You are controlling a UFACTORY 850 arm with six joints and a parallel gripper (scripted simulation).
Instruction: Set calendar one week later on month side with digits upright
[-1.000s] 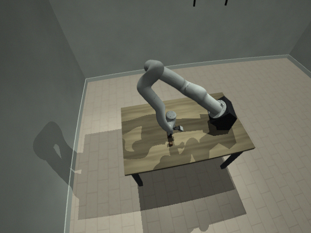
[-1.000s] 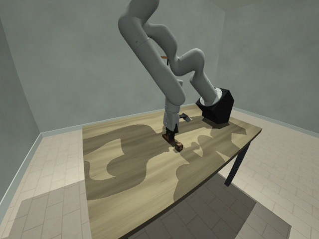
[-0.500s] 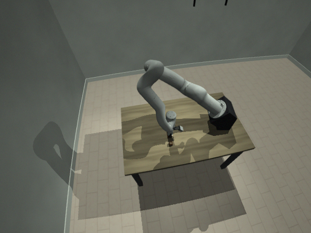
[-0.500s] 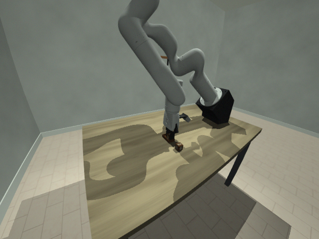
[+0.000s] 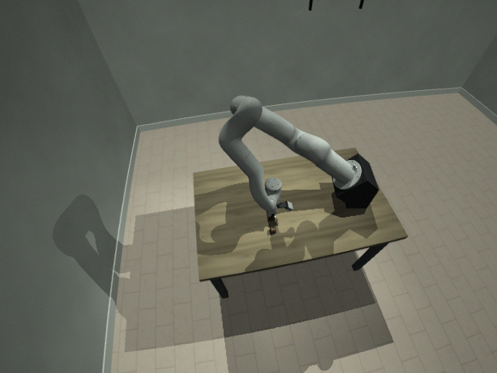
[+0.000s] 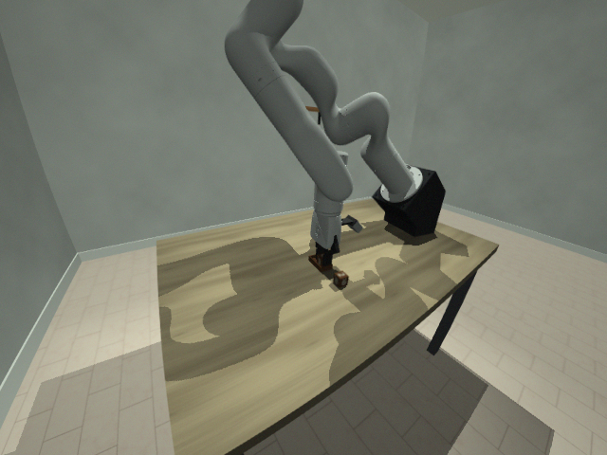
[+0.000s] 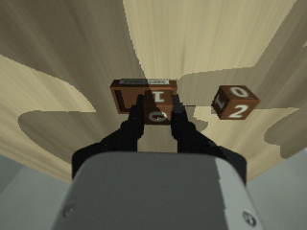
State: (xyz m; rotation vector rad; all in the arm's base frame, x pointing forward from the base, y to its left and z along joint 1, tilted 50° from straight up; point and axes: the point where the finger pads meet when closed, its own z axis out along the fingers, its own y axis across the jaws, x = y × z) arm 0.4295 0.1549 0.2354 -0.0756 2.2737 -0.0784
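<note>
Right now the brown digit cube is 1 cm below my hand. From my hand the other things lie so: brown tray: 3 cm below, 2 cm to the right.
</note>
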